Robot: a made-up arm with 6 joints. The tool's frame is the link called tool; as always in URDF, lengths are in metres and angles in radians. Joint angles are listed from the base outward.
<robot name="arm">
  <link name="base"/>
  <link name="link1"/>
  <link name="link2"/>
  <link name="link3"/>
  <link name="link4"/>
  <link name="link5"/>
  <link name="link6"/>
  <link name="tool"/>
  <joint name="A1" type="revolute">
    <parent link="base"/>
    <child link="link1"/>
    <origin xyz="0 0 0.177" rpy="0 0 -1.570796"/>
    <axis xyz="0 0 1"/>
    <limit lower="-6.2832" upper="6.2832"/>
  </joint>
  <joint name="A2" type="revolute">
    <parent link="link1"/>
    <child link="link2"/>
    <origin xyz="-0.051 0 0" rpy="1.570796 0 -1.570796"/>
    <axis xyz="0 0 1"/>
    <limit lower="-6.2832" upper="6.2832"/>
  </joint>
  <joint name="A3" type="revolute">
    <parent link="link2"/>
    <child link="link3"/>
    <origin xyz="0 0.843 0" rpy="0 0 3.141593"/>
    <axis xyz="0 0 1"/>
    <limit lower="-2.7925" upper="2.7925"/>
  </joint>
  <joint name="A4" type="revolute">
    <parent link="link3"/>
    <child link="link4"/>
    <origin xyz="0 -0.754 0" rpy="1.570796 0 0"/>
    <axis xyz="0 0 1"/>
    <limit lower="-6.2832" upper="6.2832"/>
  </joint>
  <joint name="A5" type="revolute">
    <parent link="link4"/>
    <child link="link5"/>
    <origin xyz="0 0 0" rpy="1.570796 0 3.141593"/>
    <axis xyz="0 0 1"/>
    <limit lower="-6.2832" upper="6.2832"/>
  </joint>
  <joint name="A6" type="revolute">
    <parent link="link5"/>
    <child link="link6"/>
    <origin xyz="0 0.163 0" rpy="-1.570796 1.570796 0"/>
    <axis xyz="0 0 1"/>
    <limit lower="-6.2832" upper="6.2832"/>
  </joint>
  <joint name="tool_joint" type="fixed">
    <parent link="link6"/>
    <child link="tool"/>
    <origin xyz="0 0 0" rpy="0 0 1.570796"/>
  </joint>
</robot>
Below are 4 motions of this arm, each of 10 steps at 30 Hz.
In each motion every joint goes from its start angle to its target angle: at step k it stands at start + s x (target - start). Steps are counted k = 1, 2, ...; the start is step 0. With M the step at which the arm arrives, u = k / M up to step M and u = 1 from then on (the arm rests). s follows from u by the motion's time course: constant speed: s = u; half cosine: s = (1 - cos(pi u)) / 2; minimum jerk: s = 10 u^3 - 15 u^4 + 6 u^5.
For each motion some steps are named. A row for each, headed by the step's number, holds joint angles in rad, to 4 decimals.
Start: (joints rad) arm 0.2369 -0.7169 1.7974 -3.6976 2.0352 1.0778
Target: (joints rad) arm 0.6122 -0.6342 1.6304 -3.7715 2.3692 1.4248
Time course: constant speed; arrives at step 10
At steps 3, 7, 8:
3: 0.3495 -0.6921 1.7473 -3.7198 2.1354 1.1819
7: 0.4996 -0.6590 1.6805 -3.7493 2.2690 1.3207
8: 0.5371 -0.6507 1.6638 -3.7567 2.3024 1.3554

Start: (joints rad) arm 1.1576 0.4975 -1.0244 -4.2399 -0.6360 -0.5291
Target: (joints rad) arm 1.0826 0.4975 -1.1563 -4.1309 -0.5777 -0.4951
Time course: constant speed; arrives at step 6
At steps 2, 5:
2: 1.1326 0.4975 -1.0684 -4.2036 -0.6166 -0.5178
5: 1.0951 0.4975 -1.1343 -4.1491 -0.5874 -0.5008

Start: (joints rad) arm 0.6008 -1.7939 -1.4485 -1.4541 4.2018 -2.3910
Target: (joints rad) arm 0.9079 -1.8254 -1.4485 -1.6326 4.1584 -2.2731
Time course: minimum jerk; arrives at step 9
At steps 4, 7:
4: 0.7226 -1.8064 -1.4485 -1.5249 4.1846 -2.3442
7: 0.8844 -1.8230 -1.4485 -1.6190 4.1617 -2.2821

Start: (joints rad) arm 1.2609 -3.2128 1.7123 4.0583 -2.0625 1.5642
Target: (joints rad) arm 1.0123 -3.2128 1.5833 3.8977 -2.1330 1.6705
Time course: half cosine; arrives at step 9
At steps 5, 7, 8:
5: 1.1150 -3.2128 1.6366 3.9641 -2.1039 1.6266
7: 1.0414 -3.2128 1.5984 3.9165 -2.1248 1.6581
8: 1.0198 -3.2128 1.5872 3.9025 -2.1309 1.6673

